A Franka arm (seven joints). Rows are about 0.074 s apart.
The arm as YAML. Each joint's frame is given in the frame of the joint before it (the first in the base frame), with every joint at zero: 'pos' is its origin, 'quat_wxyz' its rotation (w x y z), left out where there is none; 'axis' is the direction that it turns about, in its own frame. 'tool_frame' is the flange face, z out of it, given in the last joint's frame.
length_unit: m
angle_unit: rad
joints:
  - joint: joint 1
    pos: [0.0, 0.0, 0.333]
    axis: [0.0, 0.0, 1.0]
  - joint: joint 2
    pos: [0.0, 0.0, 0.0]
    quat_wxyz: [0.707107, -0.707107, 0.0, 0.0]
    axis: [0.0, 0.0, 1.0]
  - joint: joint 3
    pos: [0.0, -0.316, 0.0]
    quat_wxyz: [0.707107, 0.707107, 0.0, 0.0]
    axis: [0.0, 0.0, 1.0]
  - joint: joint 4
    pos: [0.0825, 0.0, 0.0]
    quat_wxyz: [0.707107, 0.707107, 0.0, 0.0]
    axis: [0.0, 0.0, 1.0]
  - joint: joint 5
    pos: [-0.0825, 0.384, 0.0]
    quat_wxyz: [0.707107, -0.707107, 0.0, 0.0]
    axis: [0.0, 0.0, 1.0]
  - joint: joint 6
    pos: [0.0, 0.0, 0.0]
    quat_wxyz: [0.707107, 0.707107, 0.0, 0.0]
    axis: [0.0, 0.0, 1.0]
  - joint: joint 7
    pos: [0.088, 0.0, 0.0]
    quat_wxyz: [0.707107, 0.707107, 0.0, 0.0]
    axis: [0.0, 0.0, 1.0]
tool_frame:
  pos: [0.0, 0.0, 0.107]
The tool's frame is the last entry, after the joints.
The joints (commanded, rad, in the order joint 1, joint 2, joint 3, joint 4, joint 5, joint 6, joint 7), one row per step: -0.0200, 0.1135, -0.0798, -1.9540, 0.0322, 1.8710, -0.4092; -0.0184, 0.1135, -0.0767, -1.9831, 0.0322, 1.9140, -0.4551; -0.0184, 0.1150, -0.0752, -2.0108, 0.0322, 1.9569, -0.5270; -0.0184, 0.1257, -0.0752, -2.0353, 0.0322, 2.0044, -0.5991; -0.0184, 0.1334, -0.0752, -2.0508, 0.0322, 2.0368, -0.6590; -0.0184, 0.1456, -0.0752, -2.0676, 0.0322, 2.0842, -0.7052; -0.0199, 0.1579, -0.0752, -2.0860, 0.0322, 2.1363, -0.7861
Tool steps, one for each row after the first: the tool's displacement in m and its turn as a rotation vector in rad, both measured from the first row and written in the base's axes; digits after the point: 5 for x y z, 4 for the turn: -0.00146, 0.00250, -0.01001, 0.0068, -0.0156, 0.0487; -0.00299, 0.00322, -0.02012, 0.0174, -0.0319, 0.1199; -0.00316, 0.00302, -0.03347, 0.0263, -0.0465, 0.1899; -0.00321, 0.00287, -0.04218, 0.0335, -0.0574, 0.2484; -0.00199, 0.00254, -0.05278, 0.0351, -0.0765, 0.2935; -0.00111, 0.00137, -0.06363, 0.0401, -0.0993, 0.3716
